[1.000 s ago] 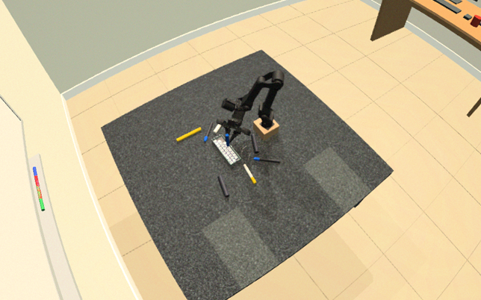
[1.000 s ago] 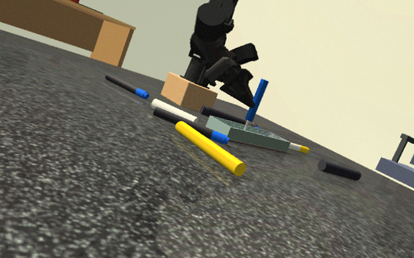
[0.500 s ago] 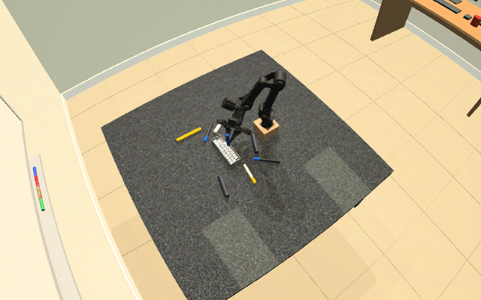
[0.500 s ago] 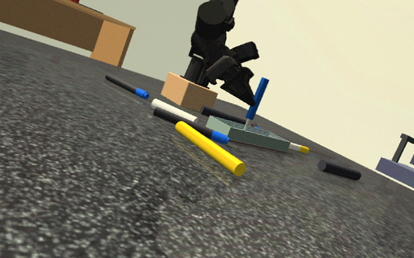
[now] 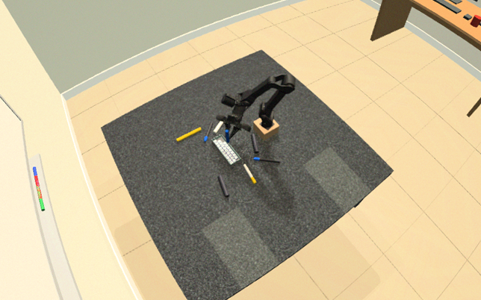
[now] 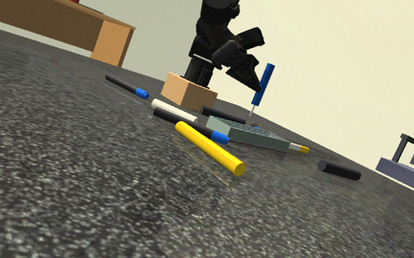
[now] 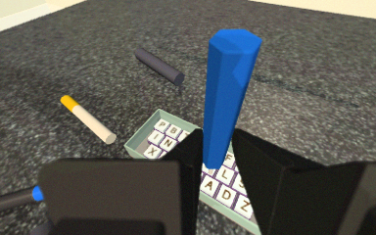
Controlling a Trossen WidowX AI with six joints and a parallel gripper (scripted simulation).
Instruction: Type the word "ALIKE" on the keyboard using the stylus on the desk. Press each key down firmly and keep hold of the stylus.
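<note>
Right now the keyboard is 90 mm below my gripper tip and 20 mm ahead of it. Round my gripper tip: white stick: 150 mm to the right, 100 mm below, 70 mm behind; blue stylus: 20 mm below; white-and-yellow marker: 200 mm to the left, 100 mm below, 40 mm ahead.
</note>
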